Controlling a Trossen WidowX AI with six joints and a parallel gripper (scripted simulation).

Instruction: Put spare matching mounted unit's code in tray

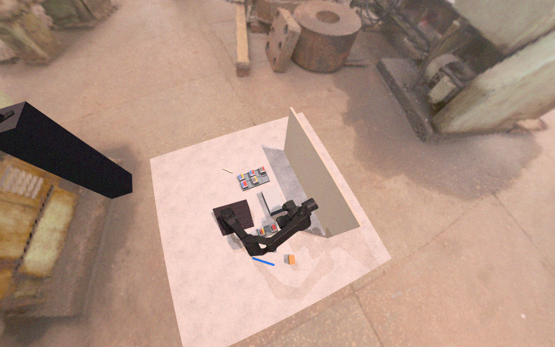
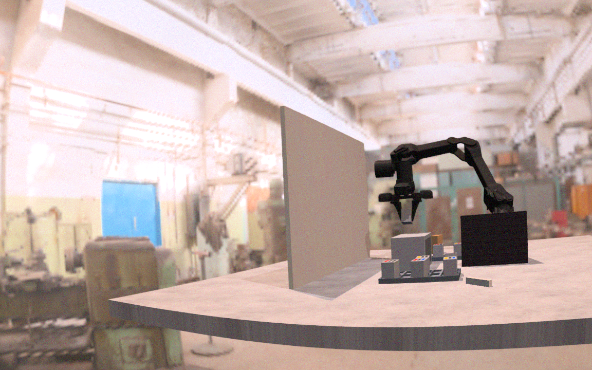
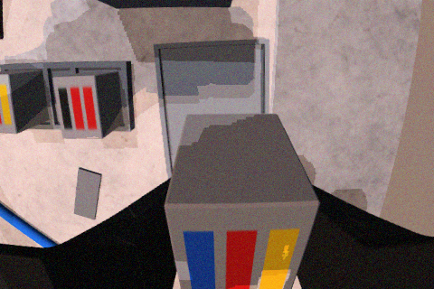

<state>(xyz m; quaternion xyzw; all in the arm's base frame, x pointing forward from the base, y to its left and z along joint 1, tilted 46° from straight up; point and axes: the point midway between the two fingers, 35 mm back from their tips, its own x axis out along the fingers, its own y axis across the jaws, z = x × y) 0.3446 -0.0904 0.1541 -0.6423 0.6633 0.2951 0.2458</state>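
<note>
The grey tray is 130 mm below my gripper tip and 10 mm behind it. The rest, counted from my gripper tip: grey mounted unit (180 mm to the left, 90 mm below, 50 mm behind); then upright board (190 mm ahead, 180 mm to the left, 90 mm above).
</note>
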